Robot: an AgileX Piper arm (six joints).
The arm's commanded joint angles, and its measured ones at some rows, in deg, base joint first. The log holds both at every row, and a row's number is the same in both.
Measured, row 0:
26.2 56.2 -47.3 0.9 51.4 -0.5
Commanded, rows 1 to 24:
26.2 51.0 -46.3 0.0 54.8 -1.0
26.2 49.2 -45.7 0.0 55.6 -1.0
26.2 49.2 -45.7 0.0 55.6 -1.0
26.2 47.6 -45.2 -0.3 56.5 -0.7
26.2 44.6 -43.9 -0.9 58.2 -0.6
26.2 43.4 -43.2 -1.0 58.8 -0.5
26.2 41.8 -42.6 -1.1 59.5 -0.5
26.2 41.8 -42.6 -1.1 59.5 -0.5
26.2 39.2 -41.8 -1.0 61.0 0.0
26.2 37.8 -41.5 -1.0 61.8 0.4
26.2 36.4 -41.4 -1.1 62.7 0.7
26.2 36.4 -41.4 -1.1 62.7 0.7
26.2 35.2 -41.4 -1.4 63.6 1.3
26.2 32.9 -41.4 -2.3 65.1 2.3
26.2 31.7 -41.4 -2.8 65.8 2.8
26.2 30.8 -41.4 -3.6 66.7 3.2
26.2 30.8 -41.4 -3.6 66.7 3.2
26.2 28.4 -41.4 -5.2 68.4 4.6
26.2 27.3 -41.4 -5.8 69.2 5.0
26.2 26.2 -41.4 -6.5 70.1 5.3
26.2 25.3 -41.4 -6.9 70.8 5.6
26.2 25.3 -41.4 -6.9 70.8 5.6
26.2 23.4 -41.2 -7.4 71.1 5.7
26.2 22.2 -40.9 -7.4 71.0 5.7
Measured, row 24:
26.2 24.9 -41.5 -6.5 69.4 4.8
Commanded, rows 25 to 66:
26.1 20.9 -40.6 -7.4 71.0 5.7
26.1 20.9 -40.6 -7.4 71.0 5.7
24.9 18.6 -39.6 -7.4 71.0 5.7
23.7 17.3 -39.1 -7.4 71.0 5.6
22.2 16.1 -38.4 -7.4 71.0 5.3
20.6 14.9 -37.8 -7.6 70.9 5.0
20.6 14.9 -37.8 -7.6 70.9 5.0
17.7 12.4 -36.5 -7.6 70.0 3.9
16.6 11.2 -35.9 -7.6 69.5 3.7
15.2 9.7 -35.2 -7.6 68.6 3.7
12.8 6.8 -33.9 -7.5 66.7 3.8
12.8 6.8 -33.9 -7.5 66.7 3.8
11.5 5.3 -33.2 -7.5 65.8 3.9
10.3 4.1 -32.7 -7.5 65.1 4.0
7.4 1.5 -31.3 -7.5 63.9 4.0
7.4 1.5 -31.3 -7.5 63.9 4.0
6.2 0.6 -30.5 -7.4 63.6 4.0
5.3 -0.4 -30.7 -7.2 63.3 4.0
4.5 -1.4 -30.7 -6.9 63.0 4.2
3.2 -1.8 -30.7 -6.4 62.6 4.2
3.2 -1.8 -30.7 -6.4 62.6 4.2
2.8 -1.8 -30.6 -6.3 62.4 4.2
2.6 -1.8 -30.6 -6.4 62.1 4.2
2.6 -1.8 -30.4 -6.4 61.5 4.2
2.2 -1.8 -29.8 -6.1 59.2 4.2
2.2 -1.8 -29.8 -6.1 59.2 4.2
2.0 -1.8 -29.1 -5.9 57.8 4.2
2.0 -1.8 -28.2 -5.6 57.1 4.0
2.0 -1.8 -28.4 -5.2 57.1 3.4
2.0 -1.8 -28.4 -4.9 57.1 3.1
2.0 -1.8 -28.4 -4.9 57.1 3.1
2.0 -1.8 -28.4 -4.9 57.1 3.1
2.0 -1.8 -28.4 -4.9 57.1 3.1
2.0 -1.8 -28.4 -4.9 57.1 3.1
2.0 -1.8 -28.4 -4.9 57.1 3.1
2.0 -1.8 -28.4 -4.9 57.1 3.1
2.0 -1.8 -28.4 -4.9 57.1 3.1
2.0 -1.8 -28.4 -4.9 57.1 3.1
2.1 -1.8 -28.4 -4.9 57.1 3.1
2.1 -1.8 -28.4 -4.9 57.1 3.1
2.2 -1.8 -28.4 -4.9 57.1 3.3
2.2 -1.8 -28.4 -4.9 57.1 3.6
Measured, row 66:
2.3 -0.5 -28.5 -4.9 58.0 4.1
